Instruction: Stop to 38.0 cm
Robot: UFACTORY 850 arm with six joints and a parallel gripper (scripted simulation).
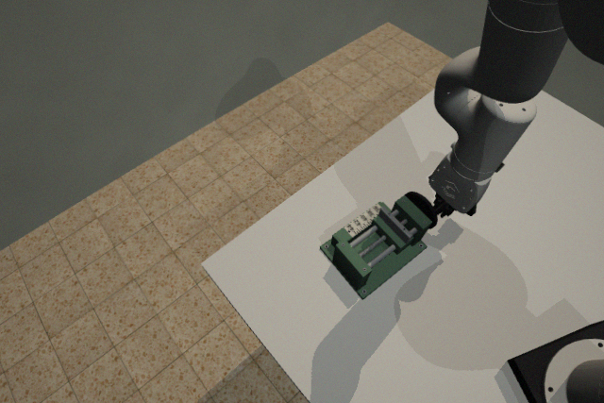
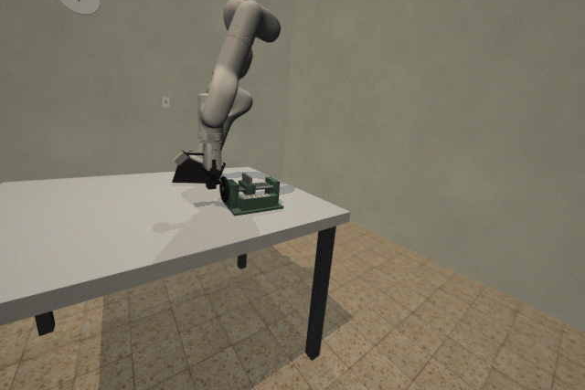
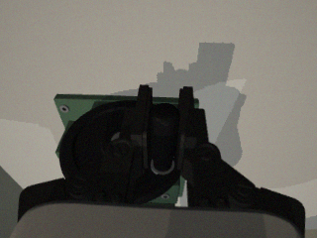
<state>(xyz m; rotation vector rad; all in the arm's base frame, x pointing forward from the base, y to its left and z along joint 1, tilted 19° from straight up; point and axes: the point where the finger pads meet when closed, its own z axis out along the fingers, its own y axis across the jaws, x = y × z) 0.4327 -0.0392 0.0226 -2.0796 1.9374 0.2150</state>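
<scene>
The black handwheel is 2 cm to the left of my hand, 1 cm below it and 1 cm ahead of it. From my hand the other things lie so: stop block 13 cm to the left, 3 cm ahead.
</scene>
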